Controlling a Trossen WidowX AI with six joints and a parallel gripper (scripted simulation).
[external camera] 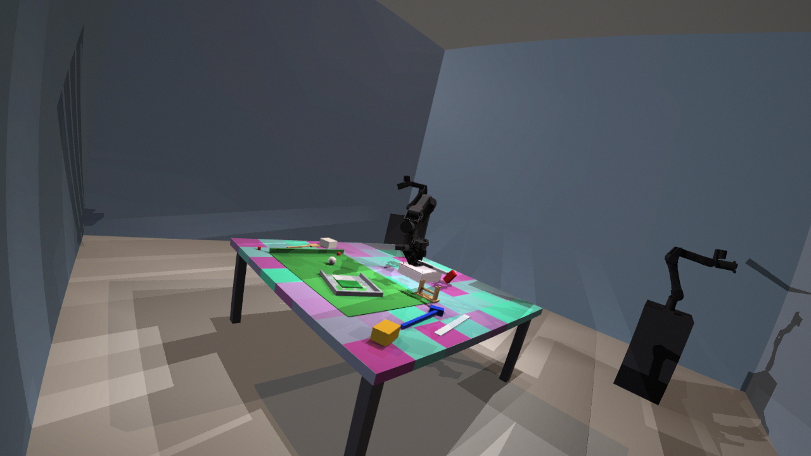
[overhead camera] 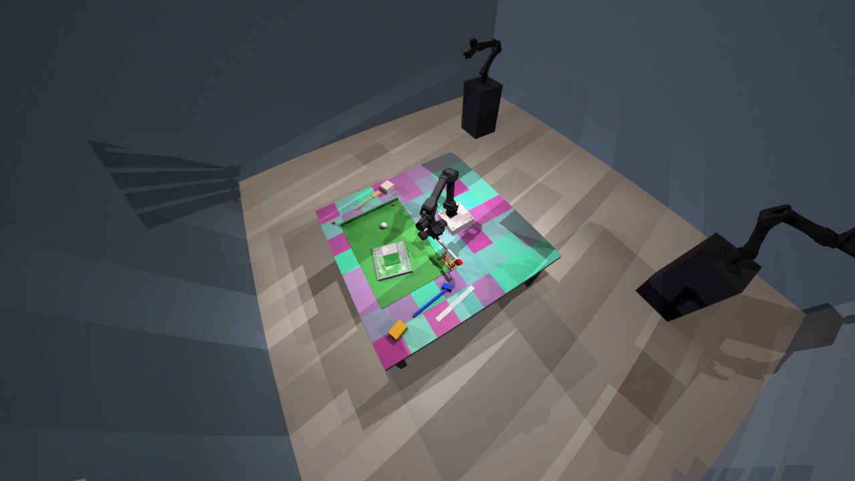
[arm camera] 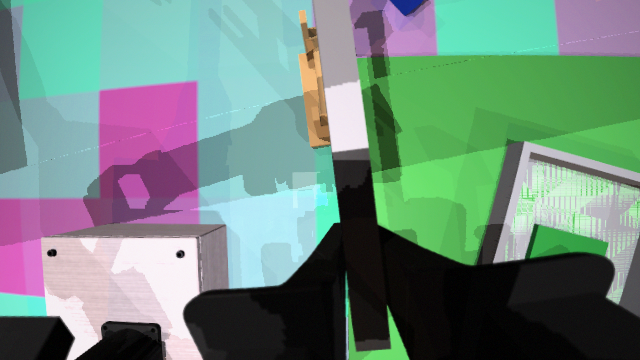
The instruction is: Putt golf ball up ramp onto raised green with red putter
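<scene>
The red putter is 20 mm behind my gripper tip, 110 mm to the left of it and 30 mm above it. From my gripper tip the other things lie so: blue mallet 190 mm ahead, 300 mm to the left, 110 mm below; white strip 90 mm ahead, 380 mm to the left, 120 mm below; wooden rack 20 mm behind, 130 mm to the left, 90 mm below.
</scene>
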